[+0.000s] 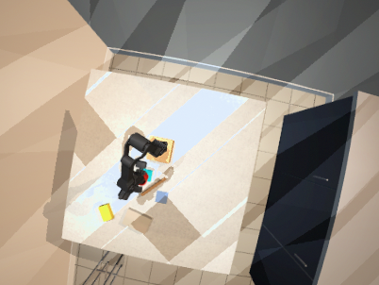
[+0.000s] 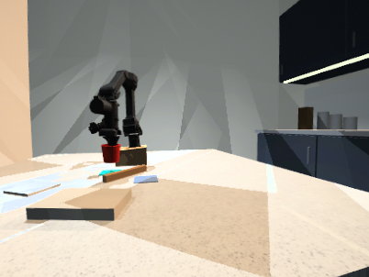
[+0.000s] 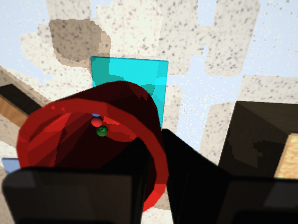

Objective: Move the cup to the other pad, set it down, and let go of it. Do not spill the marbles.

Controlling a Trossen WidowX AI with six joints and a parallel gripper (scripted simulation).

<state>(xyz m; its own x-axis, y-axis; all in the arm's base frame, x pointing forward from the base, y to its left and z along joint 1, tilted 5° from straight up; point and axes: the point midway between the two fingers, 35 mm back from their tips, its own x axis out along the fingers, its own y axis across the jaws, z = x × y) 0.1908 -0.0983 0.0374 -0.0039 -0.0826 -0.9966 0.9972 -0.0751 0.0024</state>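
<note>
My gripper tip is now 5 cm short of the green marble, 2 cm above it and 1 cm to the right of it. From my gripper tip the other things lie so: red cup (3 cm ahead); then cyan pad (9 cm below, 3 cm ahead); then red marble (5 cm ahead, 2 cm below).
</note>
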